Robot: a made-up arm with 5 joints.
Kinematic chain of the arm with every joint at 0, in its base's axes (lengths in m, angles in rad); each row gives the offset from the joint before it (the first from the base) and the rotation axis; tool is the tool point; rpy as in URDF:
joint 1: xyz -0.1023 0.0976 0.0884 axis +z
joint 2: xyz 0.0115 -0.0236 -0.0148 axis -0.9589 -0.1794 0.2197
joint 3: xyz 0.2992 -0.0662 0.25 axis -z
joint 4: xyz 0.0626 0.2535 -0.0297 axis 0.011 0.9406 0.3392
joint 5: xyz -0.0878 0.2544 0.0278 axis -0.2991 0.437 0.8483
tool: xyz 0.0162 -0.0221 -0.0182 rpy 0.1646 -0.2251 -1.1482
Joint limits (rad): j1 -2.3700..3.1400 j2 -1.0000..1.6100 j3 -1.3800..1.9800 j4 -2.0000..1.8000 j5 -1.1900..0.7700
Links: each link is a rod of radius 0.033 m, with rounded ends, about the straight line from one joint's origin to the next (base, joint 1, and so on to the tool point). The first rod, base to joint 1, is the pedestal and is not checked.
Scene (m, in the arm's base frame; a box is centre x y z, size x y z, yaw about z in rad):
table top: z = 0
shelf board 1: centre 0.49 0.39 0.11 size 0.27 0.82 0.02 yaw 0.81
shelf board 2: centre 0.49 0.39 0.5 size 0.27 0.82 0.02 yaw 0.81
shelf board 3: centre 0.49 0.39 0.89 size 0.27 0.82 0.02 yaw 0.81
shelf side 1: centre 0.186 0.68 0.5 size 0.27 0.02 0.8 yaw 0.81
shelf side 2: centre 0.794 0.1 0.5 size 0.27 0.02 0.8 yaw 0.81
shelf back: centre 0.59 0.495 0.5 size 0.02 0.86 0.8 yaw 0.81
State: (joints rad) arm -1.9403 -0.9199 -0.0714 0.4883 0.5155
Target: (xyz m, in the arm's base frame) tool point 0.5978 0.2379 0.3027
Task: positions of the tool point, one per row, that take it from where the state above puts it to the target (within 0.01 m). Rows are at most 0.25 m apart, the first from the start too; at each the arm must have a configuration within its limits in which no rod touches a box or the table.
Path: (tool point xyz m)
1: -0.0597 -0.3207 0.4807
2: 0.1385 -0.3319 0.4533
3: 0.3257 -0.2650 0.4157
4: 0.4747 -0.1340 0.3742
5: 0.5681 0.0408 0.3347
6: 0.5978 0.2379 0.3027

